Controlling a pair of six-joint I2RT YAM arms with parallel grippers.
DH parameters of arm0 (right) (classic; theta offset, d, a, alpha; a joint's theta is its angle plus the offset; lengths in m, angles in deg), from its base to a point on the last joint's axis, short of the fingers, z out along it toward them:
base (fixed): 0 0 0 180
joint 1: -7.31 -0.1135 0.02 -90
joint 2: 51.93 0 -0.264 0
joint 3: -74.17 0 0.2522 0
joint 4: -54.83 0 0.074 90
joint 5: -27.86 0 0 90
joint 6: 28.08 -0.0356 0 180
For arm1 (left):
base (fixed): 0 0 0 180
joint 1: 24.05 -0.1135 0.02 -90
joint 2: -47.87 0 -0.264 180
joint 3: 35.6 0 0.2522 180
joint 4: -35.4 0 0.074 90
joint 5: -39.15 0 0 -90
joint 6: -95.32 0.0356 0 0
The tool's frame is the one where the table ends.
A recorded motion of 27 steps. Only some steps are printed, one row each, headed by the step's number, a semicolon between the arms.
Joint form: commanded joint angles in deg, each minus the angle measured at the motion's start. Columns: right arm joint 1, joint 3, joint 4, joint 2, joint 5, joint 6; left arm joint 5, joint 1, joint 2, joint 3, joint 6, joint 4.
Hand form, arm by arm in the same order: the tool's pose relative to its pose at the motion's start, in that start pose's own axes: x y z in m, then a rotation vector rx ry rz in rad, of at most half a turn. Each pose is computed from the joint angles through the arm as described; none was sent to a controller.
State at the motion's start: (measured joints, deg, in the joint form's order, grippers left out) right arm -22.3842 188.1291 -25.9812 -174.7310 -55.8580 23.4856; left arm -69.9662 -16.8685 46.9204 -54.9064 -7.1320 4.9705
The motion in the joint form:
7: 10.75 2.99 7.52 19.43 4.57 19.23; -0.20 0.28 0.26 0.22 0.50 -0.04
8: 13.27 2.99 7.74 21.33 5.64 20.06; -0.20 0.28 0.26 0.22 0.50 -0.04
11: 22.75 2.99 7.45 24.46 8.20 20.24; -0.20 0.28 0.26 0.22 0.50 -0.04
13: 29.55 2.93 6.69 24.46 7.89 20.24; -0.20 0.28 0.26 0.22 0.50 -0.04
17: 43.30 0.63 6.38 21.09 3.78 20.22; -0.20 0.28 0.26 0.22 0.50 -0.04
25: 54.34 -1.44 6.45 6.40 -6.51 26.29; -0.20 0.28 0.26 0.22 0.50 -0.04
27: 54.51 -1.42 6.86 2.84 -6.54 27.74; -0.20 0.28 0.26 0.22 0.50 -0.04
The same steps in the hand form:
7: -0.0253 -0.0943 -0.1395 -0.1230 -0.4881 -0.0697; 0.0011 -0.0002 0.0000 0.0013 -0.0001 0.0097
8: -0.0270 -0.1140 -0.1500 -0.1023 -0.5276 -0.0309; 0.0011 -0.0002 0.0000 0.0013 -0.0001 0.0097
11: -0.0356 -0.1789 -0.1631 -0.0189 -0.5786 0.1438; 0.0011 -0.0002 0.0000 0.0013 -0.0001 0.0097
13: -0.0423 -0.2206 -0.1580 0.0227 -0.5560 0.2522; 0.0011 -0.0002 0.0000 0.0013 -0.0001 0.0097
17: -0.0533 -0.3021 -0.1171 0.0508 -0.4259 0.4516; 0.0011 -0.0002 0.0000 0.0013 -0.0001 0.0097
25: -0.0714 -0.3679 -0.0030 -0.0596 -0.1157 0.4944; 0.0011 -0.0002 0.0000 0.0013 -0.0001 0.0097
27: -0.0761 -0.3689 0.0219 -0.0609 -0.0612 0.4709; 0.0011 -0.0002 0.0000 0.0013 -0.0001 0.0097

